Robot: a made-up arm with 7 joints.
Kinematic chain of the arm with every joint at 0, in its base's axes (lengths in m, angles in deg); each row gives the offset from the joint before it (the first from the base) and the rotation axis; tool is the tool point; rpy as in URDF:
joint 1: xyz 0 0 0.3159 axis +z
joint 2: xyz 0 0 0 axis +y
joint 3: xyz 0 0 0.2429 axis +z
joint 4: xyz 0.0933 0 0 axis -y
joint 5: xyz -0.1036 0 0.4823 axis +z
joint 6: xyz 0 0 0 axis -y
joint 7: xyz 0.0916 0 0 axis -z
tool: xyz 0 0 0 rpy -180 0 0
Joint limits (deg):
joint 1: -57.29..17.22
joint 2: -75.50..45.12
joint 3: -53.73..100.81
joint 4: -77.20..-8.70
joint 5: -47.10..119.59
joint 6: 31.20..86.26
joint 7: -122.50..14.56
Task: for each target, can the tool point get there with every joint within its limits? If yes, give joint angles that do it. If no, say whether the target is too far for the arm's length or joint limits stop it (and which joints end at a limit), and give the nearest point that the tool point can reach.
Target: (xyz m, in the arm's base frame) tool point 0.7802 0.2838 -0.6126
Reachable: no: too far | nearest point 0.6763 0.2304 0.1605 | short by 0.782 m
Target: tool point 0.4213 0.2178 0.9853
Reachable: yes | joints -23.06 -0.97 43.72 -53.76 99.70 58.40 -45.02
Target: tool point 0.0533 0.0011 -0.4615
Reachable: no: joint limits stop it (at a limit: joint 2, joint 4, joint 6) | nearest point 0.6990 0.0144 0.1593 | short by 0.896 m
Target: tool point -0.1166 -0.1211 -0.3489
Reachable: no: joint limits stop it (at a limit: joint 1, joint 2, joint 4, joint 6) | nearest point 0.2078 -0.6722 0.1806 | short by 0.830 m
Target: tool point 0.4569 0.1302 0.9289
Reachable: yes | joints -21.40 -13.14 25.67 -67.69 44.06 51.42 -26.94
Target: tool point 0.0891 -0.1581 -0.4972
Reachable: no: joint limits stop it (at a limit: joint 1, joint 2, joint 4, joint 6) | nearest point 0.3702 -0.5931 0.1593 | short by 0.836 m
